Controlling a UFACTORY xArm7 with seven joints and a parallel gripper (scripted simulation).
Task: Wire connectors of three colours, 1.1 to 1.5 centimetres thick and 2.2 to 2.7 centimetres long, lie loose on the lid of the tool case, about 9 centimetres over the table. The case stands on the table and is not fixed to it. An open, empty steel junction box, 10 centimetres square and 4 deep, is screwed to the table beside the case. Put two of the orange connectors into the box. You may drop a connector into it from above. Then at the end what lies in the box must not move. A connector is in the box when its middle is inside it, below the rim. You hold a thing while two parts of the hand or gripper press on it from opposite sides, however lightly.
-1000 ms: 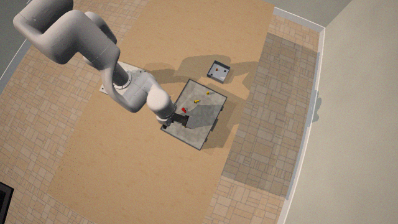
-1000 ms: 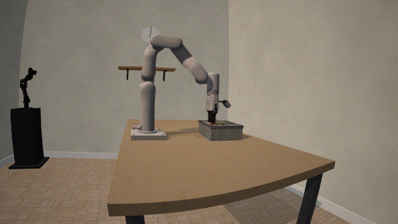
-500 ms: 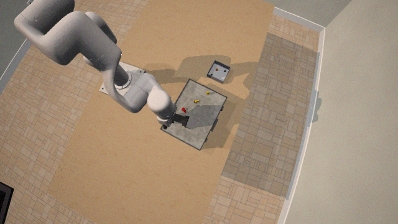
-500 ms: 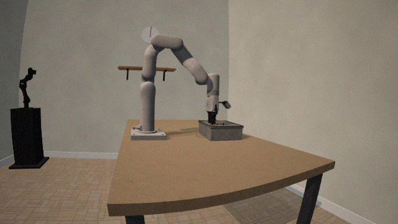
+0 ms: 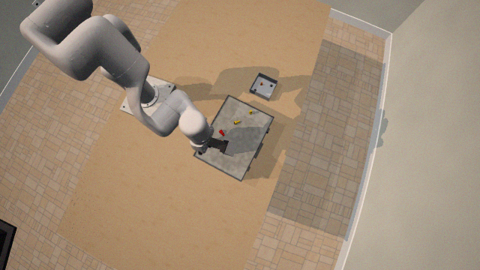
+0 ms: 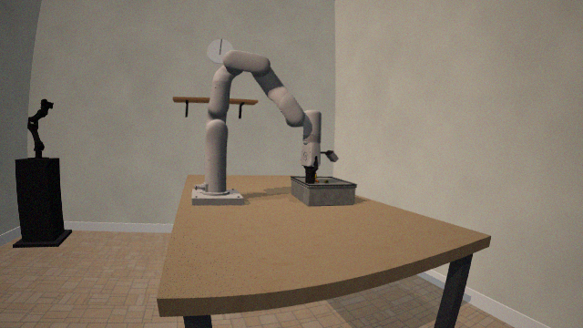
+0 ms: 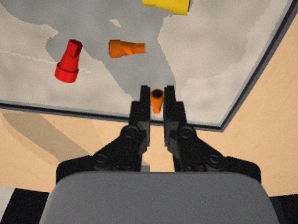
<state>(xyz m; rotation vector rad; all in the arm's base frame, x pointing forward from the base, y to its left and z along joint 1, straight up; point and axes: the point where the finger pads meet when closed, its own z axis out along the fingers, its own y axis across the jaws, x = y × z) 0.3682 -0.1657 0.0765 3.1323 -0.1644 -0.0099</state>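
The junction box floor is 34 cm to the left of my hand, 17 cm ahead of it and 11 cm below it. The rest, counted from my hand: tool case: 10 cm ahead, 5 cm to the left, 4 cm below; red connector: 6 cm to the left, 4 cm ahead, 1 cm below.
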